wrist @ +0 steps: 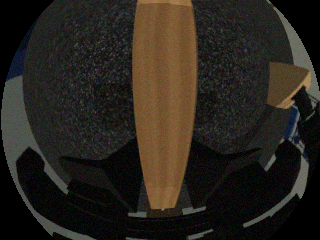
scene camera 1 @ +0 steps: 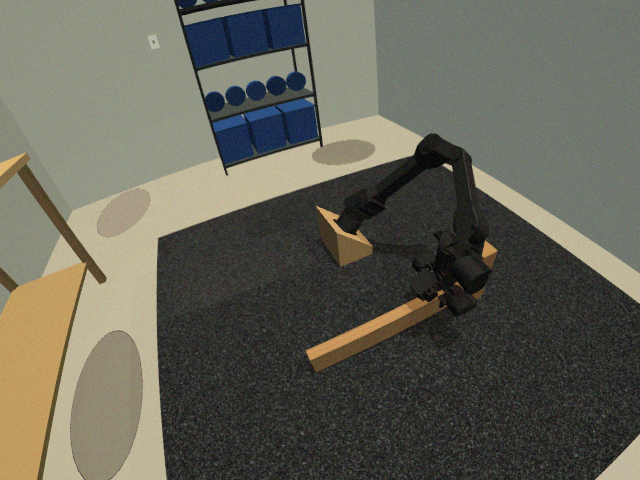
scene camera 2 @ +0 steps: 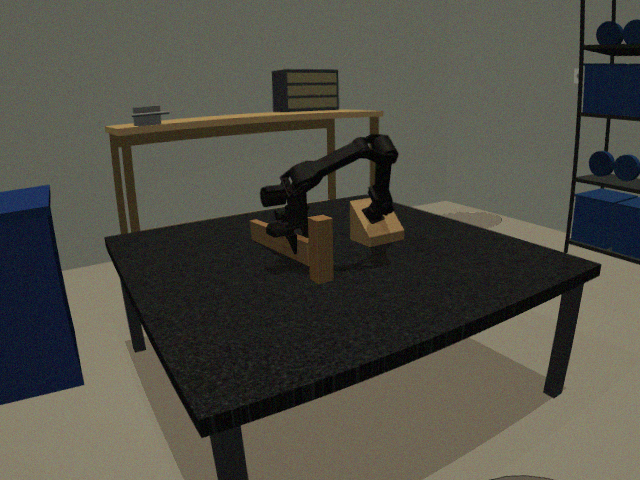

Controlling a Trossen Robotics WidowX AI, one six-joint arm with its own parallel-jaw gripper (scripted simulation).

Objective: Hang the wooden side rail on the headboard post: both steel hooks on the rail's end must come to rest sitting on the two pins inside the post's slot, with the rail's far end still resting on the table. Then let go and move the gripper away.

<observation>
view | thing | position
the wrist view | gripper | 160, 133
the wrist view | wooden side rail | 164, 68
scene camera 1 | gripper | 437, 302
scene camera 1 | wooden side rail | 347, 344
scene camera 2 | gripper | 300, 253
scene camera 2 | wooden side rail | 258, 228
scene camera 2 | headboard post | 320, 228
</observation>
